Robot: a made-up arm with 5 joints.
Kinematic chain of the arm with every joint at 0, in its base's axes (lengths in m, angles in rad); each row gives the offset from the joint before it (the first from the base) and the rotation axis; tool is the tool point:
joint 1: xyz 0 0 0.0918 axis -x
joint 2: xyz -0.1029 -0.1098 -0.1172 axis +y
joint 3: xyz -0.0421 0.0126 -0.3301 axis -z
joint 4: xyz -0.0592 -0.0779 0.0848 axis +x
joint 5: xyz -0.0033 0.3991 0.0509 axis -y
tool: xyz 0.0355 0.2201 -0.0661
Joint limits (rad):
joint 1: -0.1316..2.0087
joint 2: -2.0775..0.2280
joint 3: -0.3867..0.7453
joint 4: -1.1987..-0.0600
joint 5: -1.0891..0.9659
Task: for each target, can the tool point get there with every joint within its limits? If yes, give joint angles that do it. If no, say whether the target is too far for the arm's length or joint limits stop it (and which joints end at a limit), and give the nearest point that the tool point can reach.
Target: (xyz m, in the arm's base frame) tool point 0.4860 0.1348 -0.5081
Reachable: yes | joints 0.0901 -0.9930 0.0669 -0.9127 -0.2906
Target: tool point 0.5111 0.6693 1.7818
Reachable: no: too far | nearest point 0.2955 0.1669 0.5132 | short by 1.381 m
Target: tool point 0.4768 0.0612 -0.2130
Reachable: yes | joints 1.5551 -1.6615 0.3892 -0.6055 0.4319
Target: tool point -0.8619 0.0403 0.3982
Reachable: no: joint limits stop it (at a limit: joint 1, joint 2, joint 3, joint 4, joint 5) | nearest point -0.5029 0.4026 -0.1835 | short by 0.774 m
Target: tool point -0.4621 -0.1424 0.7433
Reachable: no: joint limits stop it (at a limit: joint 1, joint 2, joint 3, joint 4, joint 5) | nearest point -0.0556 0.2526 0.4198 | short by 0.653 m
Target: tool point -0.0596 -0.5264 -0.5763
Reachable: yes | joints 0.9667 -0.0630 0.2709 -0.7785 -0.3677
